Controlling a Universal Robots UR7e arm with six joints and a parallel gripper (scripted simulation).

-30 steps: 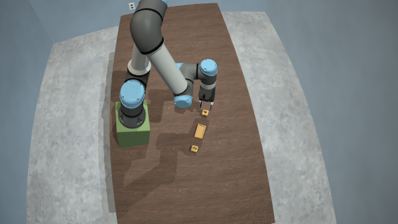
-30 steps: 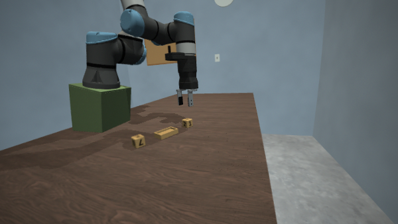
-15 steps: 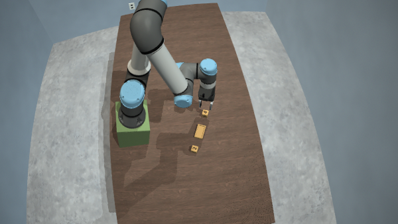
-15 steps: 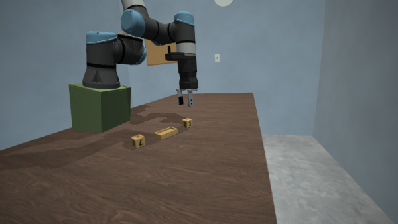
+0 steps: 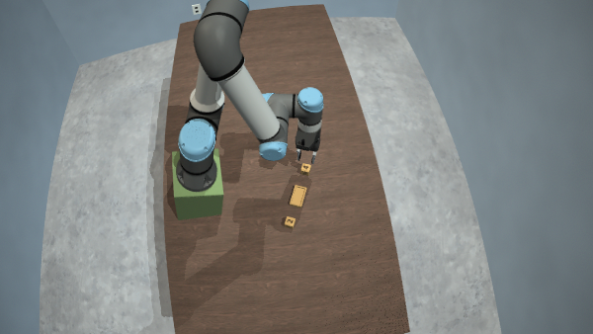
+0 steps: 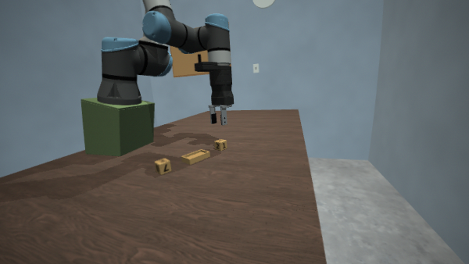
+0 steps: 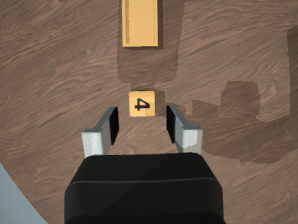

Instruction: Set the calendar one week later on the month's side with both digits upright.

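Right now my hand is 9 cm above the wooden cube. Also, from my hand: wooden calendar tray: 11 cm to the right, 10 cm below, 2 cm behind.
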